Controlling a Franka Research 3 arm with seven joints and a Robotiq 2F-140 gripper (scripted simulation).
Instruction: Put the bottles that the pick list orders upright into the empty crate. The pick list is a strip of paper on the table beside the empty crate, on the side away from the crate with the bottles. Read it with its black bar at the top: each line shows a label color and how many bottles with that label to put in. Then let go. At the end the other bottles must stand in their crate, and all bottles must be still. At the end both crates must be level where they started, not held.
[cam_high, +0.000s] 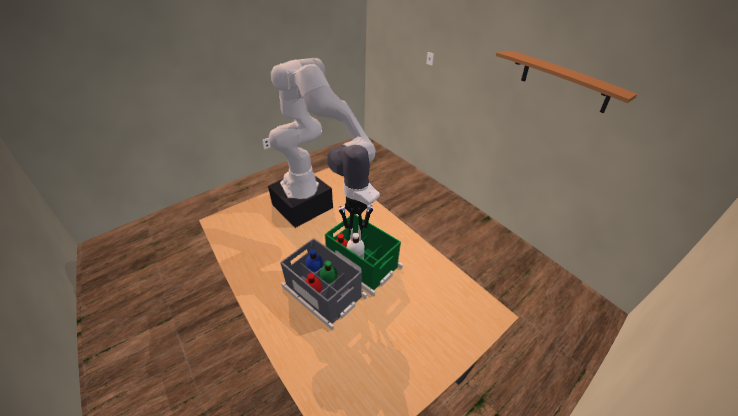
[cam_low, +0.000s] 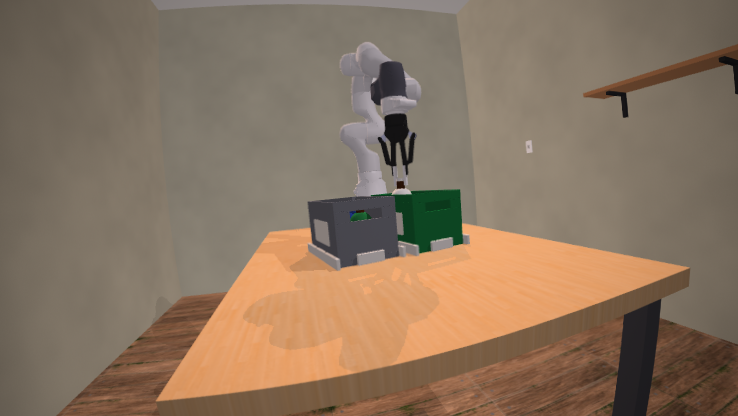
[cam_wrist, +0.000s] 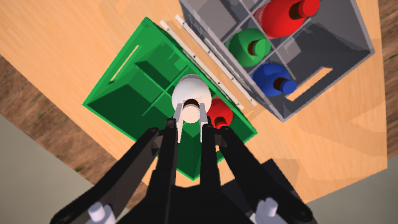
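Now: hand 80 mm above the white-labelled bottle. From my hand the other things lie so: green crate: 10 mm behind, 40 mm to the left, 150 mm below; blue-label bottle: 80 mm behind, 160 mm to the right, 150 mm below; green-label bottle: 10 mm ahead, 150 mm to the right, 150 mm below.
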